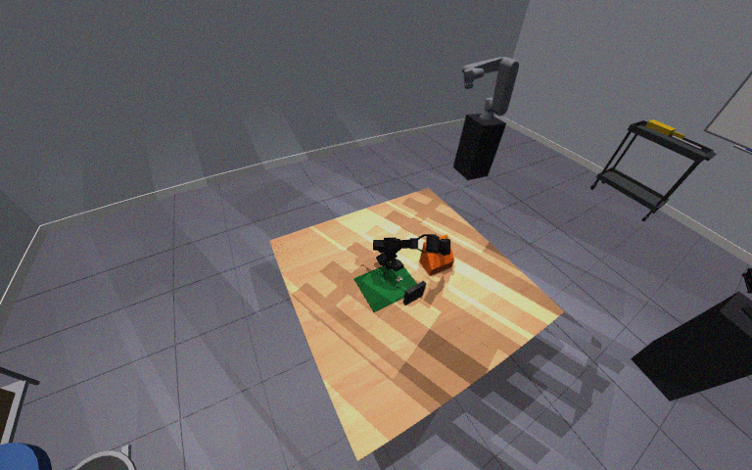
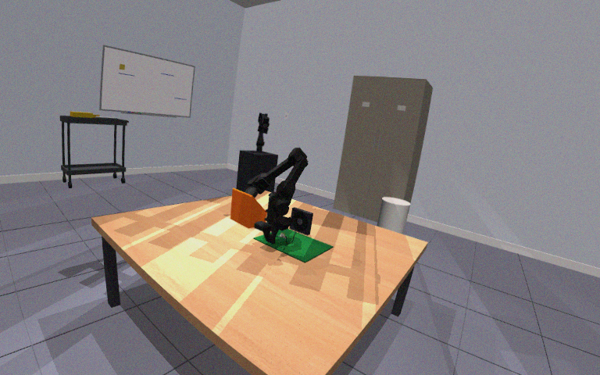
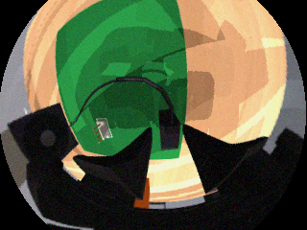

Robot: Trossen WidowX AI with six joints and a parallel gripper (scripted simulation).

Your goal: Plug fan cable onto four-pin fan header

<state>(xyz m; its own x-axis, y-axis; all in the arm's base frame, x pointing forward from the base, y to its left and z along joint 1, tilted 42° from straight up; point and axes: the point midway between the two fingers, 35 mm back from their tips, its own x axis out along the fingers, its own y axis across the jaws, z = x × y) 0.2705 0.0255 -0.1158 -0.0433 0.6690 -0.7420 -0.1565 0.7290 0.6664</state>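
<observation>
The green board lies 60 mm ahead of my gripper tip, 100 mm to the left of it and 30 mm below it. Round my gripper tip: black four-pin plug: 10 mm ahead, 10 mm above; black fan: 30 mm behind, 240 mm to the left, 40 mm above.
</observation>
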